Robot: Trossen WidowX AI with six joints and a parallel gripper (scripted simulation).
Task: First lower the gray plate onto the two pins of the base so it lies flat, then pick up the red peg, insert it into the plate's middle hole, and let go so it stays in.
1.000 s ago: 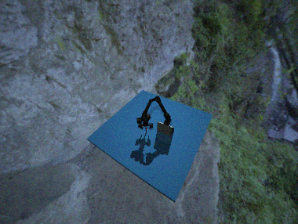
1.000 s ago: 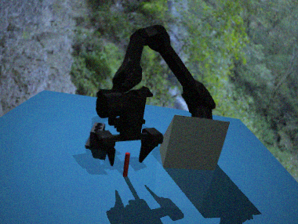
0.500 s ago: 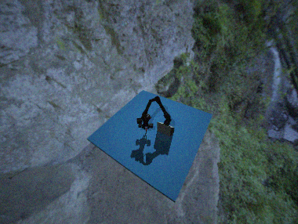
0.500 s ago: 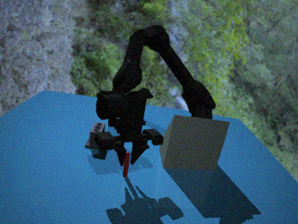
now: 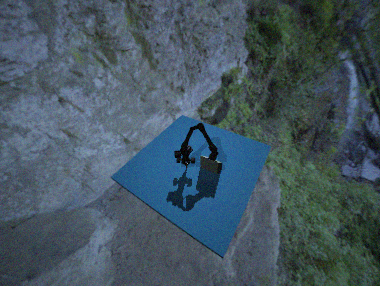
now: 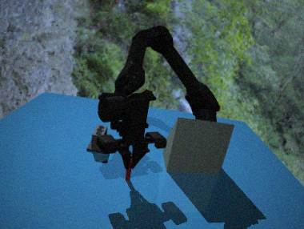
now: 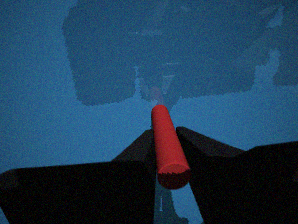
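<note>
My gripper tip is now 220 mm to the left of the gray plate and 90 mm short of it. From my gripper tip the other things lie so: red peg (right at my gripper tip).
</note>
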